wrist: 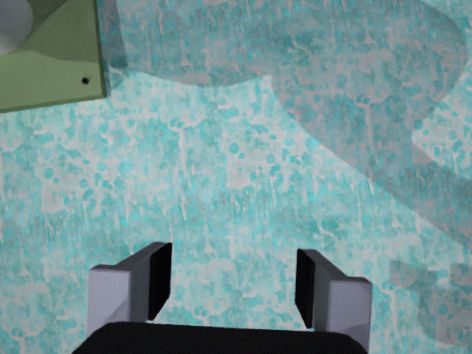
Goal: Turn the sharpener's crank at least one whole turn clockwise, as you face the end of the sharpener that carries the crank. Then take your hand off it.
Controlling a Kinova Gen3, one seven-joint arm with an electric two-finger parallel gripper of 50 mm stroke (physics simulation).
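Places are measured from the arm's base along level axes (x back, y right, z up), in centimetres.
Pixels of known places: gripper, fingertip midpoint: (pixel 233 272).
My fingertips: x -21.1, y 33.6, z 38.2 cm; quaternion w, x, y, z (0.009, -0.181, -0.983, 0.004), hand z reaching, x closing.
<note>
Behind a point stands the place of what it marks.
My gripper (pixel 233 272) @(y 33.6, x -21.1, z 38.2 cm) is open, with nothing between its two fingers. It points down over the teal mottled surface at the bottom of the wrist view. The sharpener and its crank do not show in the wrist view, so where the gripper is relative to them cannot be told.
A green flat-sided object (pixel 55 82) @(y 10.3, x -5.0, z 0.1 cm) with a small dark hole near its corner shows in part at the top left. A grey rounded part (pixel 11 25) @(y 3.4, x -3.1, z 4.4 cm) stands on it, cut off by the view's edge. Broad shadows fall across the teal patterned surface (pixel 200 165) @(y 25.8, x -19.1, z -2.0 cm).
</note>
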